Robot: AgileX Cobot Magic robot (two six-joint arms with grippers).
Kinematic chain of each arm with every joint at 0, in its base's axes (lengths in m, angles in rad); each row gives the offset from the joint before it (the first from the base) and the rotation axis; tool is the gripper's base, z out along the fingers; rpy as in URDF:
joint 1: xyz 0 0 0.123 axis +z
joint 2: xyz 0 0 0 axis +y
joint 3: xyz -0.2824 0 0.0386 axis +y
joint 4: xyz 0.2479 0 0.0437 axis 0.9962 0 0.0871
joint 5: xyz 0 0 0 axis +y
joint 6: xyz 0.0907 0 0.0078 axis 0.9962 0 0.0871
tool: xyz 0 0 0 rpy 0 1.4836 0
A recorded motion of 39 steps. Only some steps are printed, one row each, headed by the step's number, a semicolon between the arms.
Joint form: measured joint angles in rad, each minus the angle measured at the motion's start. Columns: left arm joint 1, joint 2, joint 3, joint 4, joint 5, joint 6; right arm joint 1, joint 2, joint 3, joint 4, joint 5, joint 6.
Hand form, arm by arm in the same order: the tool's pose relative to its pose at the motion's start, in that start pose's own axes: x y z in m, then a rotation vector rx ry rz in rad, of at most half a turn. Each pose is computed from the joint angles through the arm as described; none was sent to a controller.
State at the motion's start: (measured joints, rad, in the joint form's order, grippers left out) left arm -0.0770 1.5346 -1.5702 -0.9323 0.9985 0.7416; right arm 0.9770 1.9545 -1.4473 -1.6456 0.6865 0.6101
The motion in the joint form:
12: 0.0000 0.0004 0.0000 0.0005 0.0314 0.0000; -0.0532 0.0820 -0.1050 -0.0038 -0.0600 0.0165
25: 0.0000 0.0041 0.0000 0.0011 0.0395 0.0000; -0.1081 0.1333 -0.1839 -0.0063 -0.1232 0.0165
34: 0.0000 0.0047 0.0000 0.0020 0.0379 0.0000; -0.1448 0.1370 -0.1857 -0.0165 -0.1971 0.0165
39: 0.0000 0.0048 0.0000 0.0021 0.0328 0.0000; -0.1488 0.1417 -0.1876 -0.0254 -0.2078 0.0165
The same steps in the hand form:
12: 0.0022 -0.0018 0.0001 0.0209 0.0237 0.0000; 0.0008 -0.0019 0.0306 -0.0018 -0.0105 0.0419
25: 0.0032 -0.0012 0.0012 0.0264 0.0327 -0.0022; 0.0076 -0.0094 0.0547 -0.0001 -0.0242 0.0700
34: 0.0032 -0.0009 0.0014 0.0248 0.0325 -0.0022; 0.0162 -0.0118 0.0636 -0.0272 -0.0541 0.0699
39: 0.0029 -0.0006 0.0015 0.0213 0.0289 -0.0022; 0.0168 -0.0108 0.0655 -0.0304 -0.0607 0.0619

